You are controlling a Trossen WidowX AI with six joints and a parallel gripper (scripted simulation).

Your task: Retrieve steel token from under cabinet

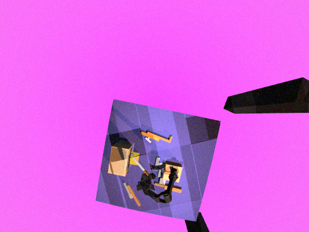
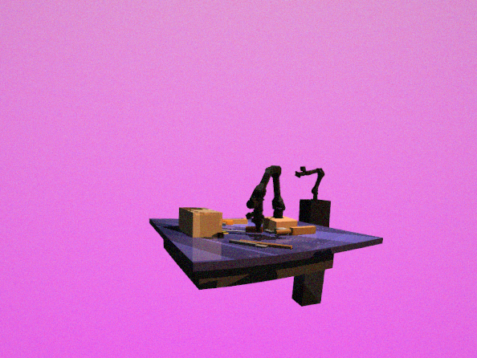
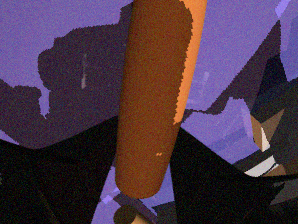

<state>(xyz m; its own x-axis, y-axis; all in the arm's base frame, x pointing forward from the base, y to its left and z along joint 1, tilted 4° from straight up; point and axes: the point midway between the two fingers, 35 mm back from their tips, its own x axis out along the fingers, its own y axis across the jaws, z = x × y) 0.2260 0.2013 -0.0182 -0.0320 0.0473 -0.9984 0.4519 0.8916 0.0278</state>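
Now: the grey bar 3 cm behind my gripper tip, 17 cm to the right of it and 1 cm below it. From my gripper tip the other things lie so: orange stick 7 cm ahead, 32 cm to the left, 2 cm below; small white piece 17 cm ahead, 39 cm to the right, 1 cm below; orange block 24 cm behind, 4 cm to the left.
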